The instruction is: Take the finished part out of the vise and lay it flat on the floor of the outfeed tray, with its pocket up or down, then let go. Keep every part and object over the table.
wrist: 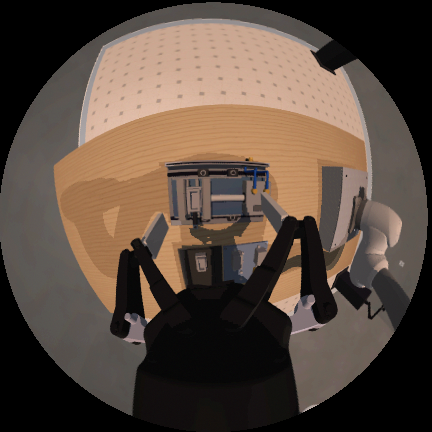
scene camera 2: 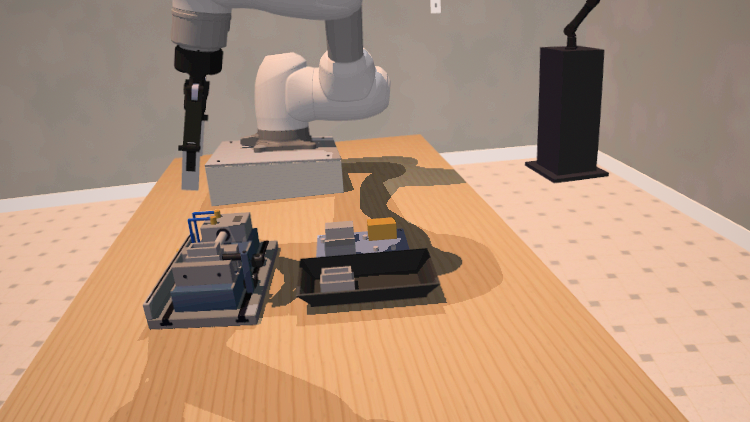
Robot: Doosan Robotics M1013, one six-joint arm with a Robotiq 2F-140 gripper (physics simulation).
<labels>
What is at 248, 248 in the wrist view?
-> A blue-grey plate.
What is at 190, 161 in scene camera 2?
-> My gripper.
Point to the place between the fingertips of my gripper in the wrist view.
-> At 211, 210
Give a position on a grey vise jaw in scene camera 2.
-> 198, 273
</labels>
